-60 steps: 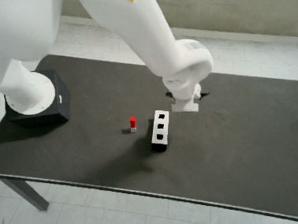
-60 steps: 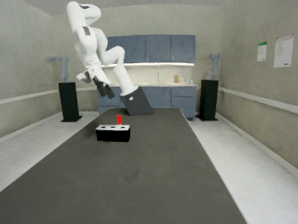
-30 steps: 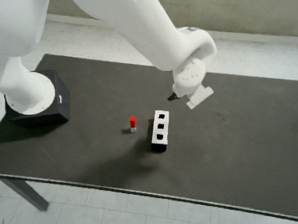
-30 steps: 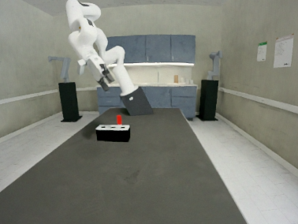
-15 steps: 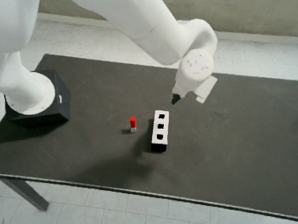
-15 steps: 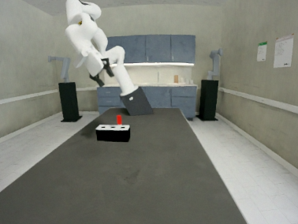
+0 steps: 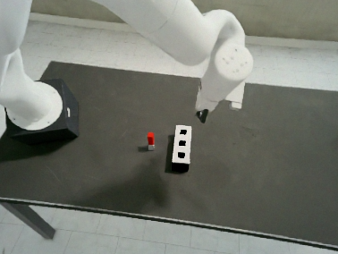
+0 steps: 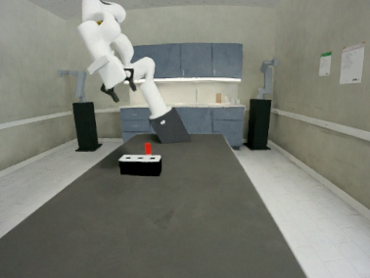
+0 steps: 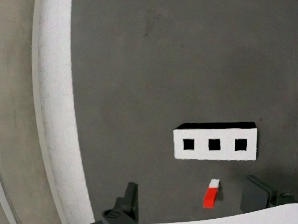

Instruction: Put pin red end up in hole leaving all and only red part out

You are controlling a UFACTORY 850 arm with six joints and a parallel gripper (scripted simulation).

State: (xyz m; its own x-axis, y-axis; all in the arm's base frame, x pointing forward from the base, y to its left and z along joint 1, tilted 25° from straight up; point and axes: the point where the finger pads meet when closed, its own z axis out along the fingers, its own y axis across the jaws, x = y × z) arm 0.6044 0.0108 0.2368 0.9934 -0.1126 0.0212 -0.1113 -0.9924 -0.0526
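Now: hand 29 cm above the pin, 18 cm past it and 5 cm to the right of it. The rest, counted from my hand: block (33 cm below, 5 cm behind, 3 cm to the left).
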